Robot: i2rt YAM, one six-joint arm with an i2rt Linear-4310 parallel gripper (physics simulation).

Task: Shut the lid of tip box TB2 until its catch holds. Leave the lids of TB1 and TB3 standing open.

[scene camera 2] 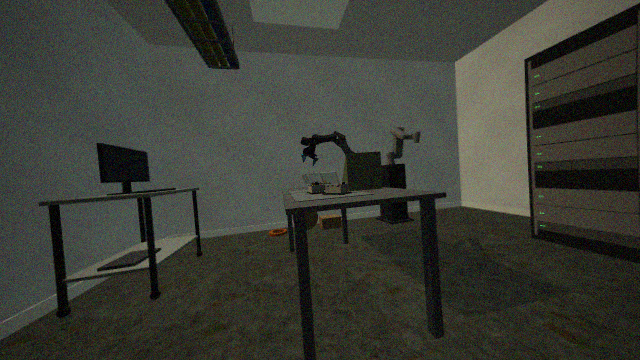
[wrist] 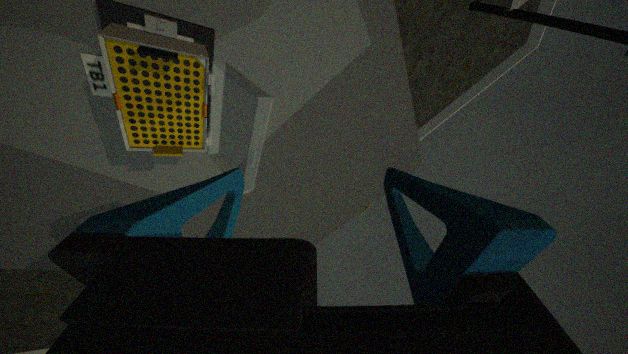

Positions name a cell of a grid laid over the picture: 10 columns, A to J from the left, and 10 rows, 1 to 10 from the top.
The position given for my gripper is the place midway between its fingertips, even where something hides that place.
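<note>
There's a clear lid (wrist: D4) that I can see, and a pale mat (wrist: A4) as well, and I can also see my gripper (wrist: E5).
</note>
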